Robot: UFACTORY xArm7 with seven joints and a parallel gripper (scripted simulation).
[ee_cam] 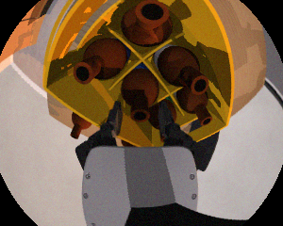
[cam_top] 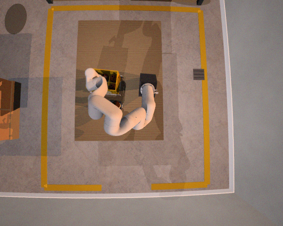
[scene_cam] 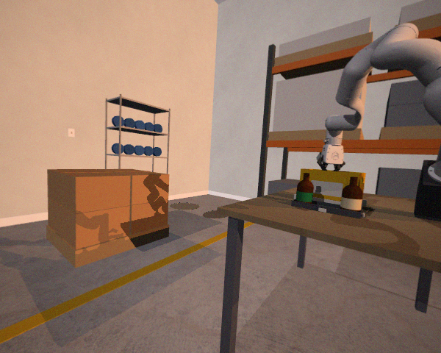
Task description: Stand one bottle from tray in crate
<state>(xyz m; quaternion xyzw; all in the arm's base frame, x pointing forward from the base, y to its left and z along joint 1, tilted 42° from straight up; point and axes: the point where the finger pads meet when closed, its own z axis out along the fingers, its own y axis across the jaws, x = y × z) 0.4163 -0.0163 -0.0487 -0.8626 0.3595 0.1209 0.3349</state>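
My gripper is now 40 mm to the left of the yellow crate and 80 mm above it. Also, from my hand: dark tray (30 mm behind, 180 mm to the left, 150 mm below).
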